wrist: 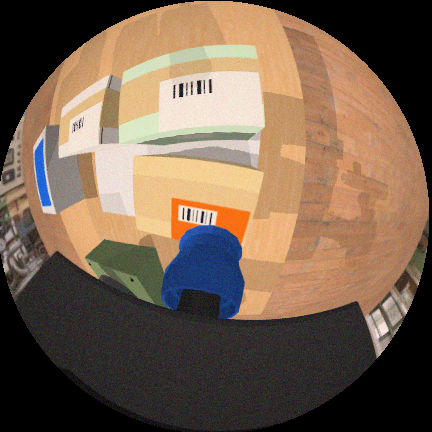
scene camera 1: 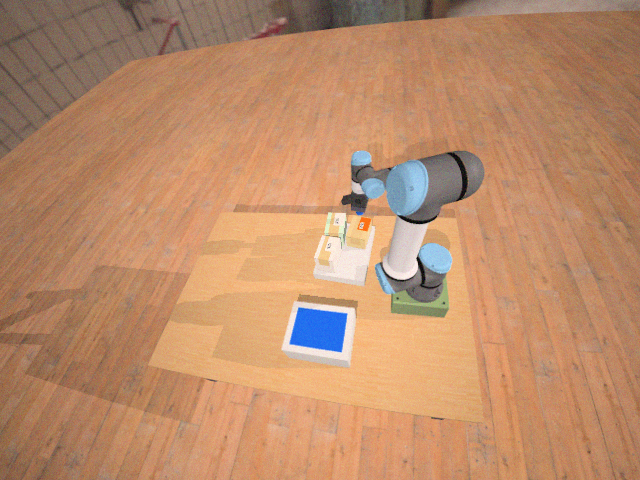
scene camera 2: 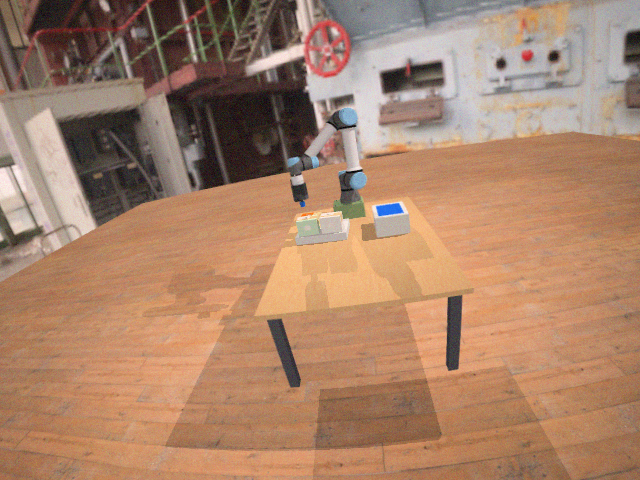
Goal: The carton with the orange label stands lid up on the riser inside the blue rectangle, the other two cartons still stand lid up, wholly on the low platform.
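Note:
The carton with the orange label (scene camera 1: 356,236) (scene camera 2: 307,214) (wrist: 195,175) stands lid up on the low platform (scene camera 1: 348,268) (scene camera 2: 323,238) (wrist: 115,172). A green-edged carton (scene camera 1: 334,224) (scene camera 2: 308,227) (wrist: 140,100) and a white-edged carton (scene camera 1: 326,251) (scene camera 2: 330,222) (wrist: 85,122) also stand lid up on it. The riser (scene camera 1: 317,358) (scene camera 2: 391,225) (wrist: 67,175) is bare, with the blue rectangle (scene camera 1: 318,329) (scene camera 2: 389,209) (wrist: 42,175) on top. My suction gripper (scene camera 1: 359,212) (scene camera 2: 302,204) (wrist: 210,237) is open and holds nothing. Its blue cup hangs above the orange-labelled carton, apart from it, and hides part of the label in the wrist view.
The green arm base (scene camera 1: 419,304) (scene camera 2: 348,208) (wrist: 130,255) stands on the wooden table (scene camera 1: 248,330) (scene camera 2: 361,289), beside the low platform. In scene camera 1, the riser stands in front of the platform, with a gap between them. The green-edged carton is close beside the orange-labelled one.

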